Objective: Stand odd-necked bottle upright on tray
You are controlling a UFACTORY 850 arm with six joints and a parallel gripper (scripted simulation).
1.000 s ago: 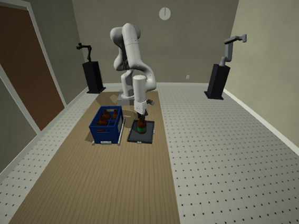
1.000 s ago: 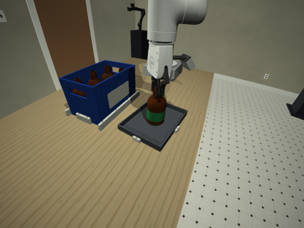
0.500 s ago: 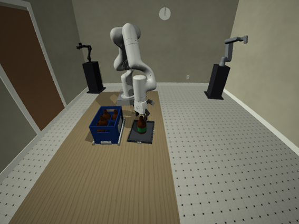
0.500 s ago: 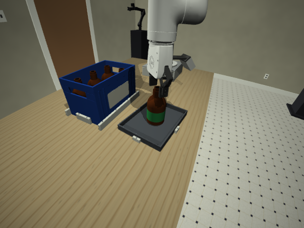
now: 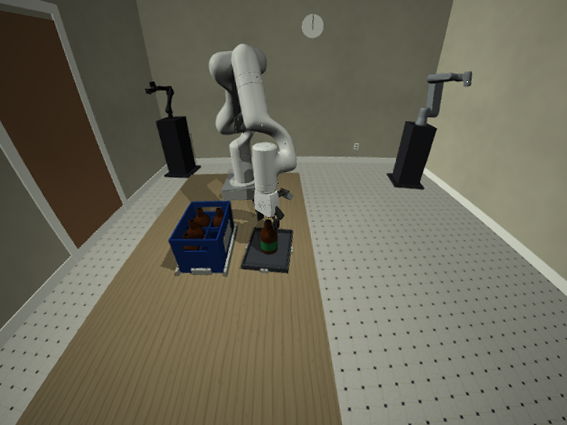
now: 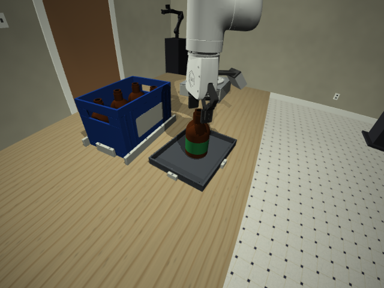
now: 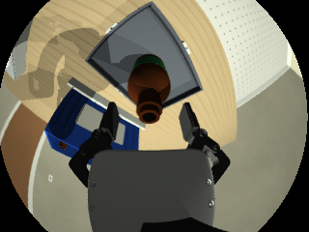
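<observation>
My hand is 70 mm above the bottle. Round my hand: dark grey tray: 140 mm below; then blue crate: 270 mm to the right, 70 mm below, 40 mm ahead.
</observation>
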